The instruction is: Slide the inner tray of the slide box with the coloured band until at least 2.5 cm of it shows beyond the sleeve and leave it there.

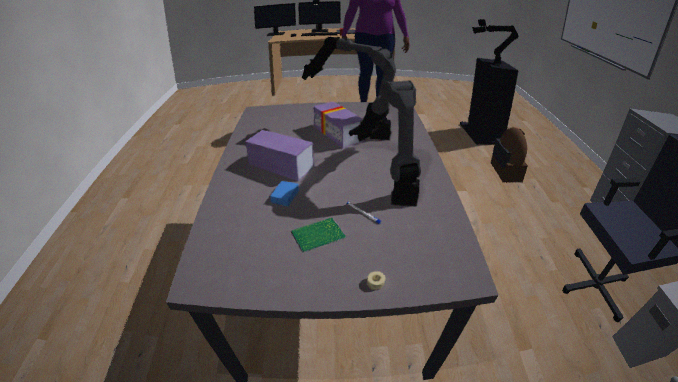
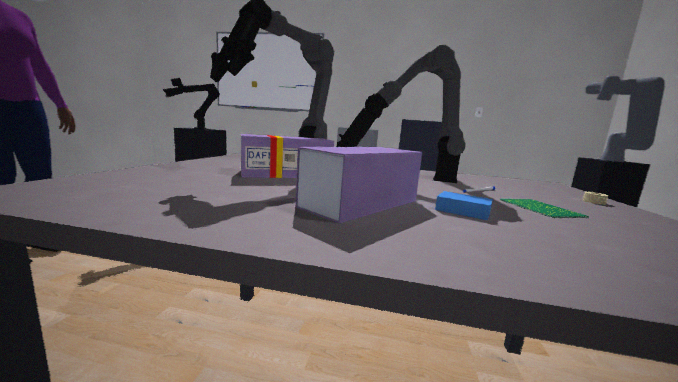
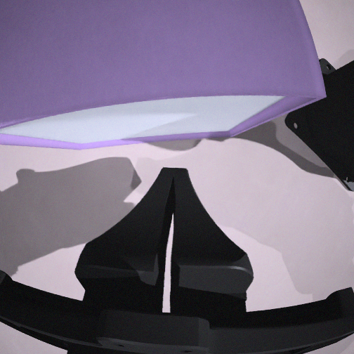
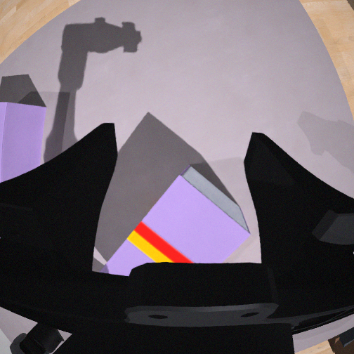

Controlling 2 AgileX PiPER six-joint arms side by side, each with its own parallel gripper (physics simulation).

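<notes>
The slide box with the red and yellow band point(image 1: 336, 119) point(image 2: 258, 142) point(image 4: 195, 215) lies on the table. At the end beside my left gripper, the pale inner tray point(image 1: 347, 136) point(image 3: 150, 120) looks flush inside the purple sleeve point(image 3: 160, 55). At the other end, the grey tray face point(image 4: 217, 197) also looks level with the sleeve. My left gripper point(image 1: 352, 134) point(image 3: 174, 182) is shut and empty, close in front of the tray's end face; contact cannot be made out. My right gripper point(image 1: 306, 76) point(image 2: 217, 77) point(image 4: 182, 142) is open and empty, high above the table.
A plain purple box point(image 1: 275, 155) point(image 2: 380, 180) point(image 4: 22, 140) stands near the banded one. A blue block point(image 1: 284, 193) point(image 2: 464, 205), a pen point(image 1: 364, 212), a green pad point(image 1: 318, 234) and a tape roll point(image 1: 376, 280) lie on the table point(image 1: 240, 270).
</notes>
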